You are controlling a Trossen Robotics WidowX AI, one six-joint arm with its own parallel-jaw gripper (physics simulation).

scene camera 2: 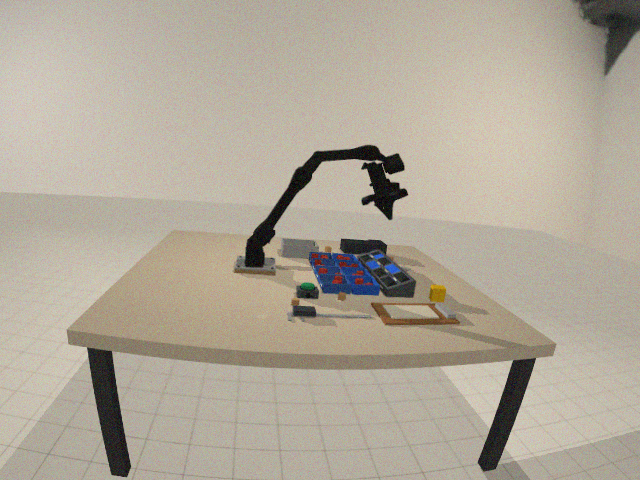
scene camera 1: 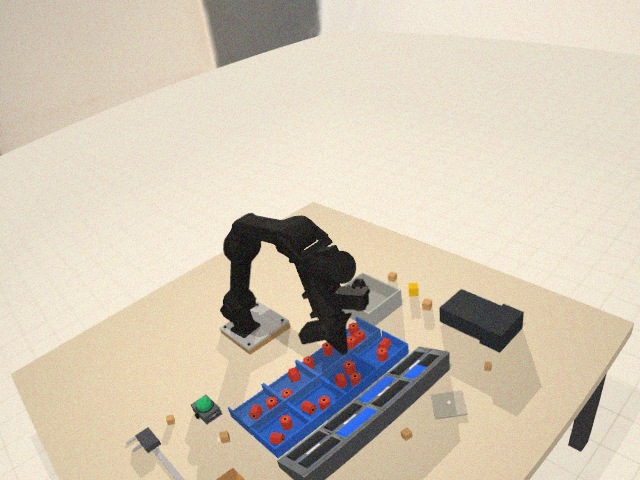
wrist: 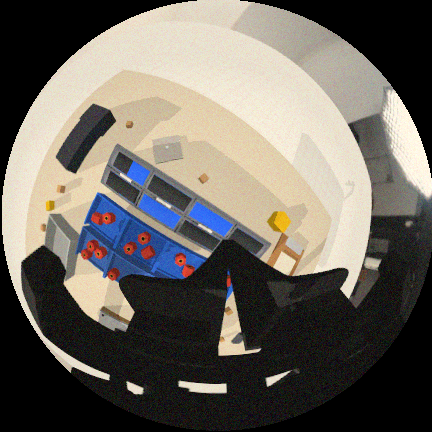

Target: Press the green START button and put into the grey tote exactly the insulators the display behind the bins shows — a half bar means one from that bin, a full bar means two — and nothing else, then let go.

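Places are measured from the arm's base along level axes (x left, y back, z up), in centimetres.
Pixels of known places: gripper, fingertip midpoint: [scene camera 2: 390, 219] [scene camera 1: 344, 353] [wrist: 226, 244]; arm's base at its link origin: [scene camera 2: 253, 264] [scene camera 1: 245, 327].
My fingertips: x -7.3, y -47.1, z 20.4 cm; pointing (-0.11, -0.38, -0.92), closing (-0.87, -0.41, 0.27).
For each thing: its middle in the pictures, then the offset to it from my fingertips. "pt": a spot on its surface instead.
- grey tote at the middle of its body: [scene camera 1: 366, 299] [wrist: 59, 246] [scene camera 2: 299, 248] dx +34.9, dy +25.7, dz -20.0 cm
- green START button at the middle of its body: [scene camera 1: 205, 407] [scene camera 2: 307, 289] dx -19.0, dy +32.2, dz -20.6 cm
- black block at the middle of its body: [scene camera 1: 480, 318] [wrist: 82, 136] [scene camera 2: 363, 247] dx +43.7, dy -6.1, dz -19.9 cm
- caliper at the middle of its body: [scene camera 1: 157, 460] [scene camera 2: 331, 314] dx -36.9, dy +28.9, dz -21.7 cm
- wooden frame at a spot on its surface: [scene camera 2: 379, 313] pt dx -35.1, dy +14.2, dz -22.1 cm
- flat plate at the middle of its body: [scene camera 1: 449, 404] [wrist: 166, 148] dx +16.0, dy -13.9, dz -22.4 cm
My gripper [scene camera 1: 344, 349] [scene camera 2: 390, 217] [wrist: 226, 244] is shut and empty, raised high above the bins. Red insulators [scene camera 1: 285, 422] [scene camera 2: 363, 281] [wrist: 144, 238] lie in the blue bins [scene camera 1: 398, 356] [scene camera 2: 336, 290] [wrist: 122, 230]. The display [scene camera 1: 392, 405] [scene camera 2: 408, 288] [wrist: 212, 217] shows one half bar and two full bars: in the wrist view, the half is far row leftmost, the fulls far row third and near row second. The grey tote [scene camera 1: 385, 310] [scene camera 2: 298, 249] [wrist: 71, 255] shows no insulator in its visible part; some is hidden. The green START button [scene camera 1: 204, 404] [scene camera 2: 307, 286] stands beside the bins.
A black block [scene camera 1: 480, 317] [scene camera 2: 363, 245] [wrist: 85, 137] stands beyond the display. Small wooden cubes, a yellow cube [scene camera 1: 413, 289] near the tote, another yellow cube [scene camera 2: 437, 293] [wrist: 279, 221], a caliper [scene camera 1: 148, 439] [scene camera 2: 305, 311], a wooden frame [scene camera 2: 379, 313] and a flat plate [scene camera 1: 448, 405] [wrist: 168, 150] lie around.
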